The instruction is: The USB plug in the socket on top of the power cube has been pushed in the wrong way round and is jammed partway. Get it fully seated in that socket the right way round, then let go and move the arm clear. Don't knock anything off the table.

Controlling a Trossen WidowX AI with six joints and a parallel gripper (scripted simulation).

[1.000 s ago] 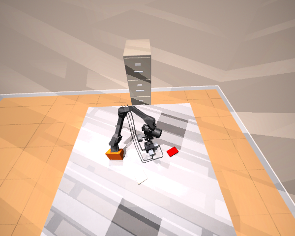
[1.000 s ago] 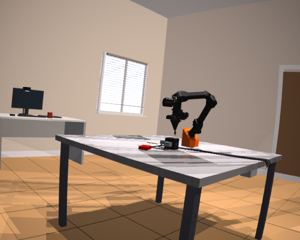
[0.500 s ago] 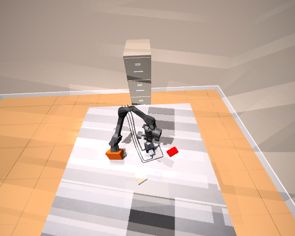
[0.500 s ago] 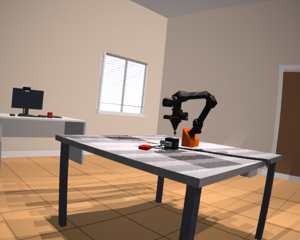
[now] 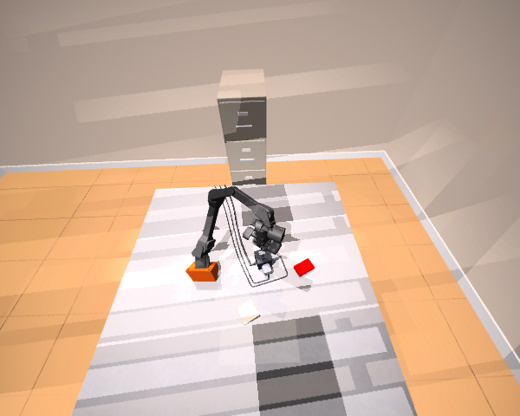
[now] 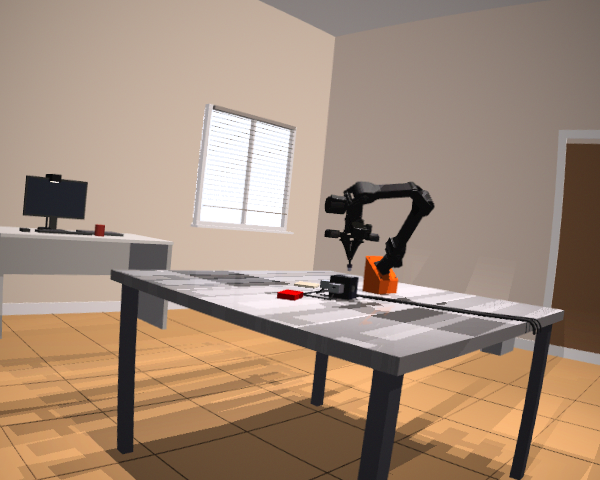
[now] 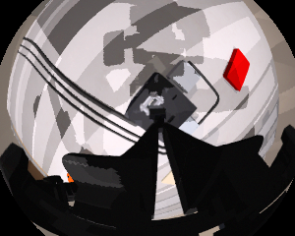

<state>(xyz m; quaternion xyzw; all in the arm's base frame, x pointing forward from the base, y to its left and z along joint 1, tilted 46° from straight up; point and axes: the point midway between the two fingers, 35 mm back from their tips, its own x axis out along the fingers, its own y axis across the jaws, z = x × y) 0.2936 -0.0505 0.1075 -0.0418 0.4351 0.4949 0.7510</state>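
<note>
My gripper tip is 2 cm above the USB plug. Round my gripper tip: pad (10 cm behind, 25 cm to the right, 13 cm below); red block (22 cm ahead, 8 cm to the right, 12 cm below).
</note>
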